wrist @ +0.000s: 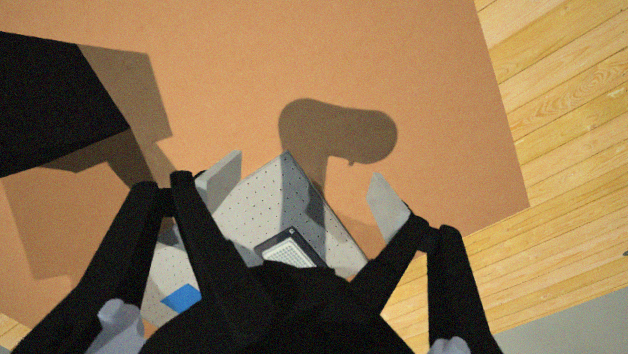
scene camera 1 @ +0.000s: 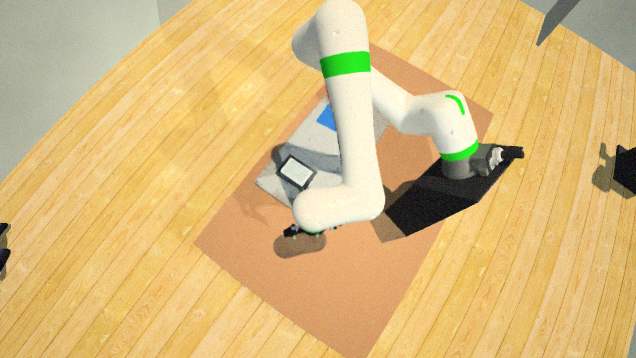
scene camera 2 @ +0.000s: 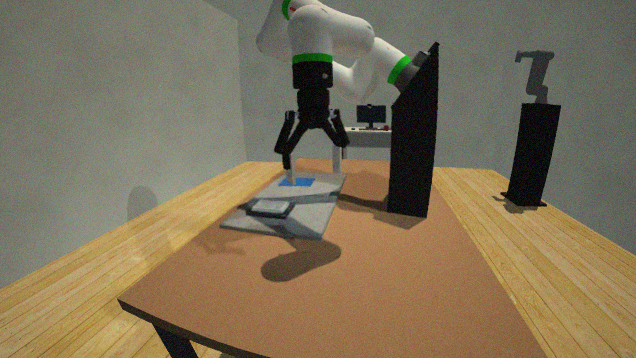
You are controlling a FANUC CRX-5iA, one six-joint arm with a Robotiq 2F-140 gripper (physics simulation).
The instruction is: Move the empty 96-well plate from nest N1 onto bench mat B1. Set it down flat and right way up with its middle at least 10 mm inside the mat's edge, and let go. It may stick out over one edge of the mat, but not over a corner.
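Where they show: gripper, fingertip midpoint: [wrist: 306, 175] [scene camera 2: 315, 177]; arm's base, link origin: [scene camera 1: 464, 165] [scene camera 2: 415, 82].
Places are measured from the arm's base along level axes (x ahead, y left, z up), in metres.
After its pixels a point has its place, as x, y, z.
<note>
The white 96-well plate [scene camera 1: 297, 171] @(0.550, 0.170, -0.467) [scene camera 2: 270, 206] @(0.549, 0.185, -0.459) [wrist: 290, 253] @(0.523, 0.196, -0.458) sits flat in the dark nest [scene camera 1: 301, 186] [scene camera 2: 269, 215] @(0.535, 0.235, -0.472) [wrist: 279, 238] @(0.480, 0.195, -0.470) near one corner of the grey deck. In the wrist view the gripper body hides part of the plate. The blue bench mat [scene camera 1: 326, 118] @(0.593, -0.160, -0.480) [scene camera 2: 305, 182] @(0.500, -0.175, -0.480) [wrist: 182, 298] @(0.494, -0.183, -0.480) lies flat farther along the deck; the arm covers part of it in scene camera 1, and the gripper covers part in the wrist view. My gripper [scene camera 2: 314, 167] @(0.322, 0.399, -0.271) [wrist: 306, 175] @(0.322, 0.399, -0.271) is open and empty, pointing down high above the table, apart from plate and mat. In scene camera 1 the arm mostly hides it.
The grey perforated deck [scene camera 1: 310, 142] @(0.587, 0.002, -0.482) [scene camera 2: 245, 226] @(0.595, 0.314, -0.482) [wrist: 250, 195] @(0.358, 0.210, -0.482) lies on the brown table [scene camera 1: 300, 280] @(0.266, 0.577, -0.495) [scene camera 2: 350, 300] @(0.217, 0.573, -0.495) [wrist: 225, 75] @(0.151, 0.333, -0.495). The black pedestal [scene camera 1: 435, 200] @(0.024, 0.135, -0.057) [scene camera 2: 410, 150] @(0.038, 0.130, -0.247) [wrist: 50, 105] @(0.053, 0.126, -0.390) carrying the arm's base stands beside the deck. Another pedestal [scene camera 2: 535, 150] and a monitor [scene camera 2: 371, 114] stand far off.
</note>
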